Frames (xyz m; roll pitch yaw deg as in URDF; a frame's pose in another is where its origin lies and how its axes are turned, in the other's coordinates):
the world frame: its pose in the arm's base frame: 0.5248 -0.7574 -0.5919 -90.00 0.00 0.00
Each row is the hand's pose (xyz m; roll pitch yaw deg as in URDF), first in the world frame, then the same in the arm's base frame.
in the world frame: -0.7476 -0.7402 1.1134 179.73 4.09 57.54
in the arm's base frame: -0.2228 0.3560 0.1483 83.33 57.31 -7.59
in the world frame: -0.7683 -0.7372 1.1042 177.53 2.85 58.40
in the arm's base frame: -0.2435 0.3468 0.1453 82.91 58.28 -5.43
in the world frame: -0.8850 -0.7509 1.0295 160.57 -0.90 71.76
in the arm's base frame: -0.3602 0.2721 0.1590 73.30 71.74 2.87
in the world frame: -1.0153 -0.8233 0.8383 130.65 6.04 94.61
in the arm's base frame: -0.4905 0.0809 0.2314 -86.81 82.41 -127.22
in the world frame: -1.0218 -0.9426 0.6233 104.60 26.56 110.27
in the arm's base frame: -0.4970 -0.1341 0.3507 -114.96 57.04 -124.72
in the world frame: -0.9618 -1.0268 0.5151 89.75 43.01 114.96
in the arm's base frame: -0.4370 -0.2423 0.4349 -124.56 41.52 -114.34
